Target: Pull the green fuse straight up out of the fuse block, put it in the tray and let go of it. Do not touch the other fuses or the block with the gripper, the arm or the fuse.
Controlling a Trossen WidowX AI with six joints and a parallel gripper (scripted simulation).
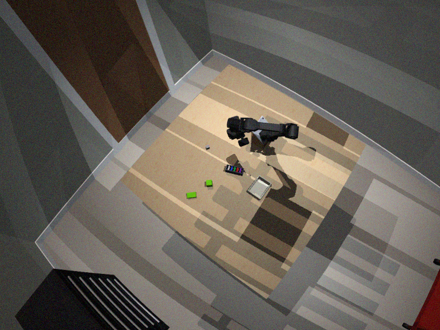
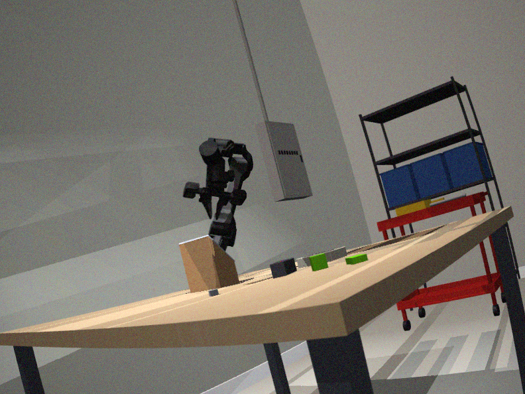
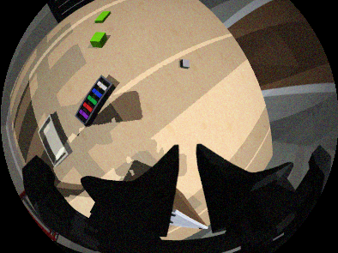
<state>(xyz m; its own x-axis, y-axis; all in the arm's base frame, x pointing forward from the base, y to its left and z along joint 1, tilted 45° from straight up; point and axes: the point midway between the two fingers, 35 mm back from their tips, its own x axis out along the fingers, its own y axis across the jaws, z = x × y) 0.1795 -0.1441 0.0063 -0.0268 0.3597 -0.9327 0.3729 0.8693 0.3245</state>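
The green fuse is 180 mm below my gripper tip, 130 mm ahead of it and 100 mm to the left of it. The rest, counted from my gripper tip: green cube 310 mm ahead, 190 mm below, 40 mm to the left; then flat green block 450 mm ahead, 200 mm below; then grey tray 310 mm to the left, 200 mm below, 120 mm ahead.
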